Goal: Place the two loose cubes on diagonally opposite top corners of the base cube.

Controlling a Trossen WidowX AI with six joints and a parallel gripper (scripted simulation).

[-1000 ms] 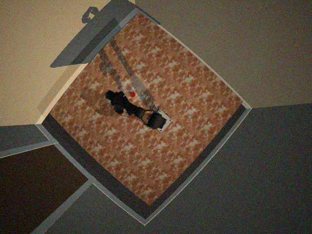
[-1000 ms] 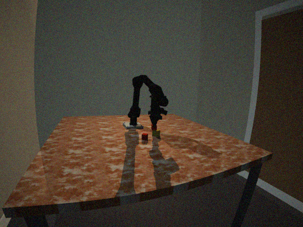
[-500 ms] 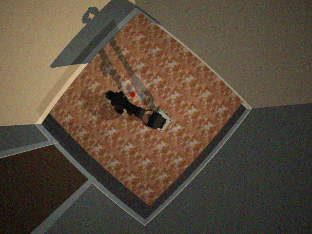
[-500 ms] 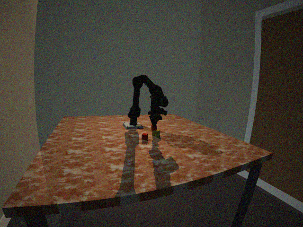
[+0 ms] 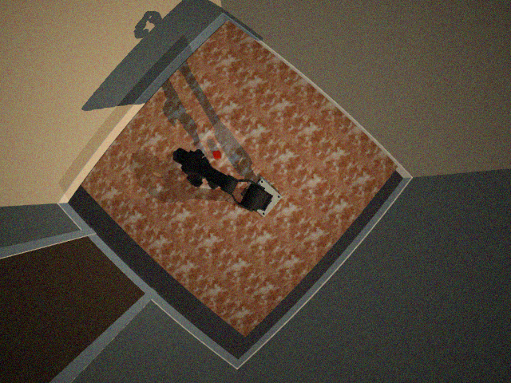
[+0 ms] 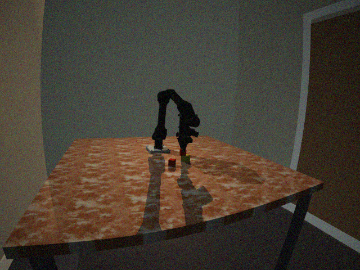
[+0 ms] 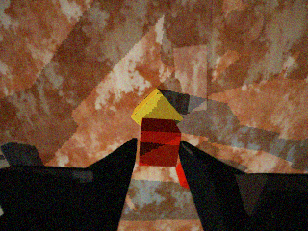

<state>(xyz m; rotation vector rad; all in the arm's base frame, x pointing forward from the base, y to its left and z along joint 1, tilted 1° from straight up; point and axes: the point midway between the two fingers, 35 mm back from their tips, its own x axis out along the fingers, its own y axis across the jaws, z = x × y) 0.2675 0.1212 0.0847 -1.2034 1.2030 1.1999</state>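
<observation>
The yellow base cube is 20 mm to the left of my gripper tip and 40 mm below it. From my gripper tip the other things lie so: red cube (60 mm ahead, 70 mm to the right, 50 mm below).
</observation>
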